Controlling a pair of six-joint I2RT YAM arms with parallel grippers.
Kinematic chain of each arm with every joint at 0, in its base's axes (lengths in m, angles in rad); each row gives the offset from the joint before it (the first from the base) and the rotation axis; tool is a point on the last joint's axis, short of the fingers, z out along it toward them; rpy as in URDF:
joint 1: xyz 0 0 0.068 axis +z
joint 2: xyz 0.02 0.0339 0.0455 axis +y
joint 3: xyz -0.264 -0.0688 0 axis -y
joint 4: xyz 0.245 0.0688 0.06 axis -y
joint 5: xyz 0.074 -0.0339 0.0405 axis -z
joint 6: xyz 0.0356 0 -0.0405 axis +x
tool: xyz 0 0 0 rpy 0 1.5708 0
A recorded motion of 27 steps. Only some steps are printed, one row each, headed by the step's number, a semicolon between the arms.
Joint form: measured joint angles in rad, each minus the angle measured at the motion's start. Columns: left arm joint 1, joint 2, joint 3, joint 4, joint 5, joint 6; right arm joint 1, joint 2, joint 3, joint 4, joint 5, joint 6.
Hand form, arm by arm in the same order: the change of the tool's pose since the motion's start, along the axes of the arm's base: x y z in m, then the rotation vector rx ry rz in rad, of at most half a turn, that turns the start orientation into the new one. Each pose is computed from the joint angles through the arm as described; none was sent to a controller.
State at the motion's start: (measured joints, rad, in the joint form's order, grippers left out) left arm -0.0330 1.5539 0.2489 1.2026 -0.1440 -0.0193; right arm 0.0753 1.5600 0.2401 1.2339 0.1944 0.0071
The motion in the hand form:
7: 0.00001 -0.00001 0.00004 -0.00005 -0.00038 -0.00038; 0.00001 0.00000 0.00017 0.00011 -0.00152 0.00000
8: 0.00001 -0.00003 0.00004 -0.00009 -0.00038 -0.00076; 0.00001 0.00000 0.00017 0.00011 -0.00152 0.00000
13: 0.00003 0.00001 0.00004 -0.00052 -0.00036 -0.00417; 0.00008 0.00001 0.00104 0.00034 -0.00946 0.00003
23: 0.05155 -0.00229 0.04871 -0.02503 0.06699 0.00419; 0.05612 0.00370 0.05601 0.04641 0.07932 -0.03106
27: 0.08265 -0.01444 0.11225 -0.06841 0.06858 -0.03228; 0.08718 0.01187 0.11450 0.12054 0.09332 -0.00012
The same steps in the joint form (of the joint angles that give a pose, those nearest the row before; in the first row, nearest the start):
7: 0.0000 0.0000 0.0000 0.0004 0.0004 0.0000; 0.0000 0.0000 0.0000 0.0015 0.0000 0.0000
8: 0.0000 0.0000 0.0000 0.0004 0.0008 0.0000; 0.0000 0.0000 0.0000 0.0015 0.0000 0.0000
13: 0.0008 0.0000 0.0000 0.0004 0.0049 0.0000; 0.0000 -0.0001 0.0000 0.0095 0.0000 -0.0004
23: -0.0023 -0.0652 0.2945 -0.4299 -0.0027 -0.0282; 0.0011 -0.0824 0.3311 -0.5009 0.0252 0.0572
27: -0.0347 -0.0977 0.5657 -0.7386 0.0076 -0.0721; 0.0156 -0.0965 0.5981 -0.8030 -0.0023 0.1312

